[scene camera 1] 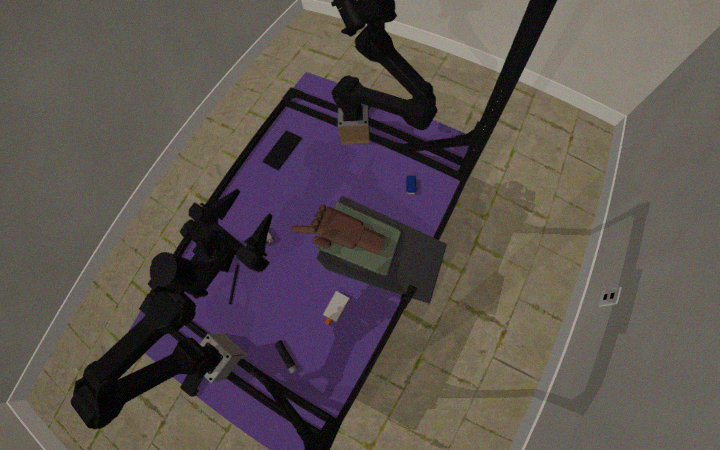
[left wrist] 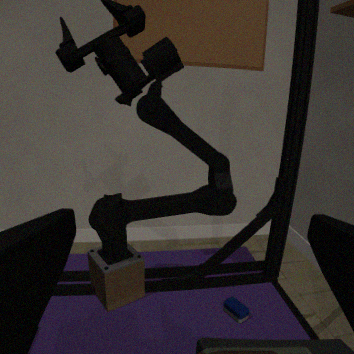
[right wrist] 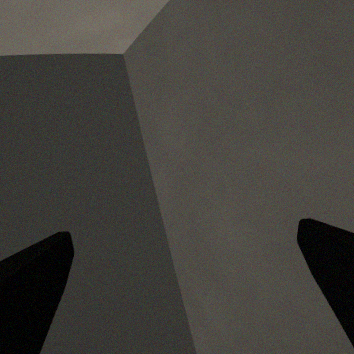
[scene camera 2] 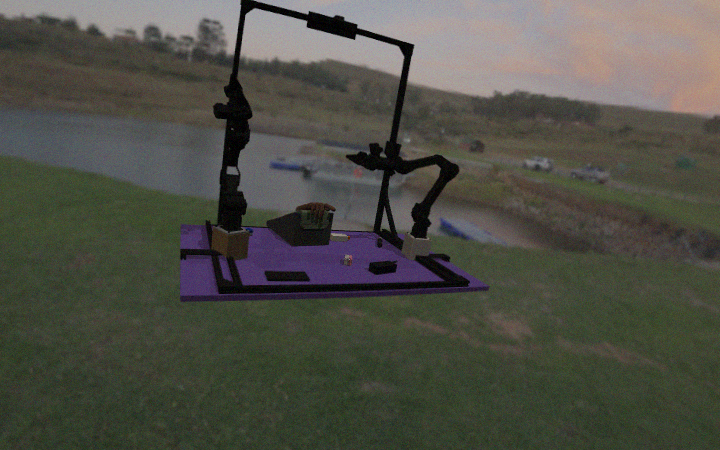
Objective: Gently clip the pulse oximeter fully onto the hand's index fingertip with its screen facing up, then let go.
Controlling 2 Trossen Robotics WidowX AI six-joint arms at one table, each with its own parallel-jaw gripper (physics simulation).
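Frame: origin at the left arm's base, x ahead, y left, z up, level; metres.
Where they show: left gripper, fingertip midpoint: point(scene camera 1: 254, 201) point(left wrist: 194, 223) point(scene camera 2: 348, 157); right gripper, fingertip midpoint: point(left wrist: 80, 6) point(right wrist: 186, 236) point(scene camera 2: 235, 80); left arm's base, link origin: point(scene camera 1: 209, 358) point(scene camera 2: 418, 236); right arm's base, link origin: point(scene camera 1: 352, 113) point(left wrist: 114, 253) point(scene camera 2: 231, 228).
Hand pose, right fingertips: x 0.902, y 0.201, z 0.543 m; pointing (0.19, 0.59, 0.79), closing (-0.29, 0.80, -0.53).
Things, the pixels of their centre, and the offset from my right fingertips. "pt": a spot on its surface instead.
- small white-and-red pulse oximeter, body centre: point(scene camera 1: 265, 234) point(scene camera 2: 348, 260) dz -0.633, dx -0.522, dy -0.061 m
- black flat pad, body centre: point(scene camera 2: 287, 276) point(scene camera 1: 282, 149) dz -0.644, dx -0.245, dy +0.111 m
- blue block, body centre: point(left wrist: 235, 309) point(scene camera 1: 411, 184) dz -0.632, dx -0.111, dy -0.349 m
- white box, body centre: point(scene camera 1: 335, 309) point(scene camera 2: 340, 237) dz -0.634, dx -0.573, dy -0.388 m
- black cylinder, body centre: point(scene camera 1: 285, 356) dz -0.635, dx -0.774, dy -0.356 m
- wedge, surface spot: point(scene camera 1: 422, 260) pt dz -0.600, dx -0.309, dy -0.516 m
- black box, body centre: point(scene camera 1: 225, 253) point(scene camera 2: 382, 267) dz -0.631, dx -0.653, dy +0.010 m
The small white-and-red pulse oximeter point(scene camera 1: 269, 237) point(scene camera 2: 347, 260) lies on the purple mat, partly hidden behind a left gripper finger in scene camera 1. Its screen cannot be made out. The brown hand point(scene camera 1: 342, 228) point(scene camera 2: 316, 206) rests on a green pad on a dark wedge. Its index finger point(scene camera 1: 303, 229) points away from the pad, toward the oximeter's side, and is bare. My left gripper point(scene camera 1: 253, 204) point(scene camera 2: 348, 157) point(left wrist: 194, 223) is open and empty, high above the mat near the oximeter's side. My right gripper point(left wrist: 82, 10) point(right wrist: 186, 236) is open and empty, raised far from the hand.
A black flat pad point(scene camera 1: 282, 150) point(scene camera 2: 286, 275), a blue block point(scene camera 1: 410, 184) point(left wrist: 236, 309), a white box point(scene camera 1: 336, 306) with an orange end and a black cylinder point(scene camera 1: 285, 355) lie around the wedge point(scene camera 1: 422, 260). A black box point(scene camera 2: 382, 266) lies near the oximeter. Black rails edge the mat.
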